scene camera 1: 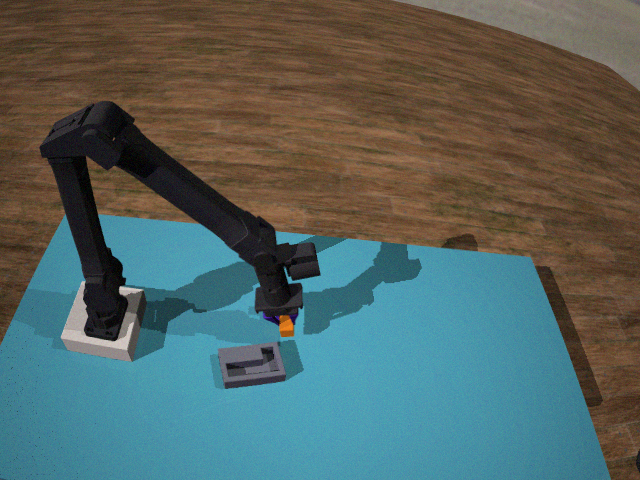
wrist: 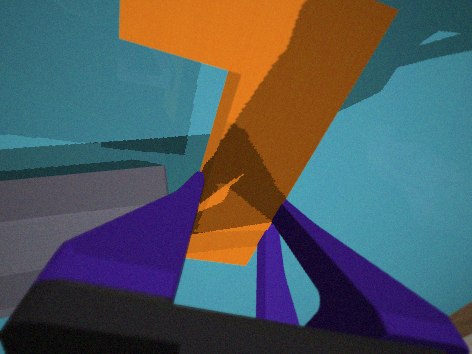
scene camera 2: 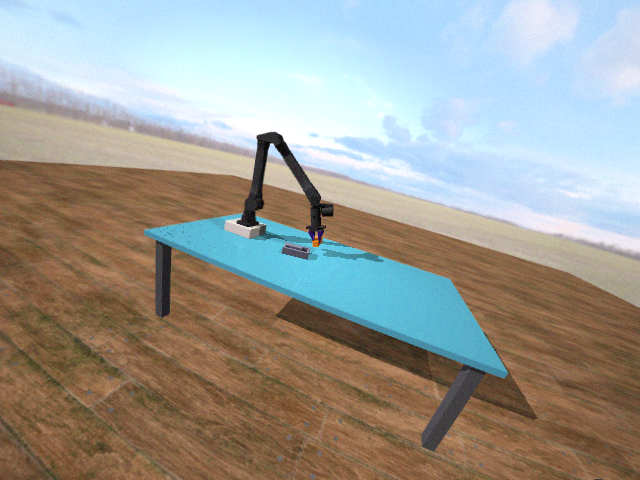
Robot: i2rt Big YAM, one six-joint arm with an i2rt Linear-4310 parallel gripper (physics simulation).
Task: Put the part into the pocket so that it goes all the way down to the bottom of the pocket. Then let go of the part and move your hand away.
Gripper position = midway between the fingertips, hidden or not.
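Note:
I find my gripper (scene camera 1: 287, 323) carrying an orange L-shaped part, clear of everything else. In the wrist view I see my gripper (wrist: 233, 192) again, and the orange L-shaped part (wrist: 288, 75) is visible as well. A grey pocket block (wrist: 50, 210) is also in that view.

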